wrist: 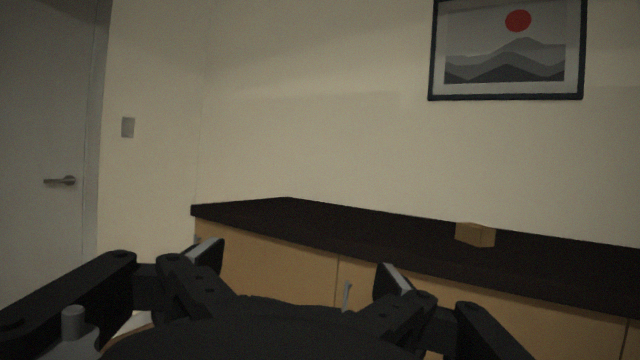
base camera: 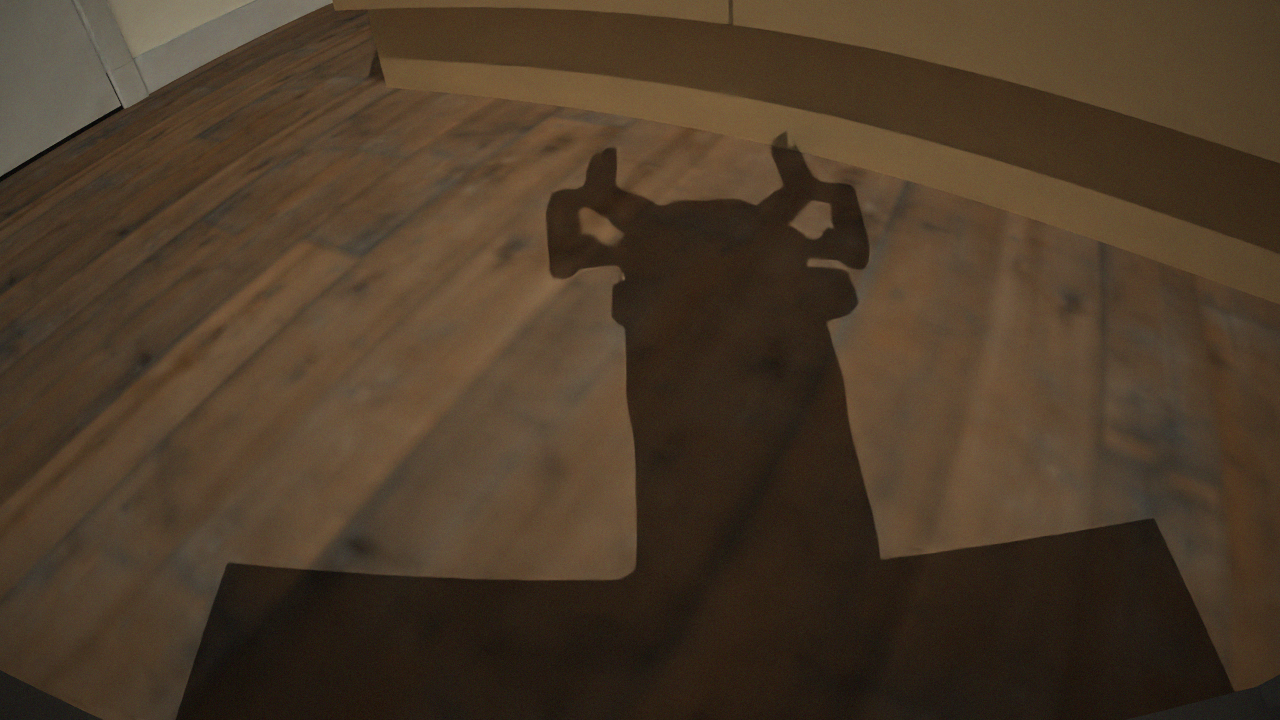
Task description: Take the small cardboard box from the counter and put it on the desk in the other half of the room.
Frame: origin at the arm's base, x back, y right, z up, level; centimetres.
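Seen in the pictures: gripper, fingertip midpoint: (wrist: 299,267).
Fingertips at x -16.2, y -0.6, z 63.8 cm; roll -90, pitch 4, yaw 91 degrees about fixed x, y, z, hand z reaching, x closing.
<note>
Offsets run from my fingertips to a thing's top centre. "*": to the spot under its first point. Level surfaces: height alone.
The small cardboard box @[dz -7.4, dx -60.9, dy +47.1 cm] (wrist: 475,235) stands on the dark counter top @[dz -12.4 cm] (wrist: 310,225), near its back edge by the wall, right of the middle in the wrist view. My gripper (wrist: 299,267) is open, with nothing between its fingers. It is well apart from the box, which shows beyond and to the right of the right finger. In the base camera view the counter's lower front @[* dz -92.7, dx -54.9, dy +24.0 cm] (base camera: 895,80) runs along the top right; the box and the gripper do not show there. The desk does not show in either view.
A grey door (wrist: 45,125) (base camera: 49,80) is at the left. A framed picture (wrist: 505,90) hangs on the wall above the counter. The shadow of the arm and base (base camera: 733,402) falls on the wooden floor @[dz -103.4 cm] (base camera: 358,358) before the counter.
</note>
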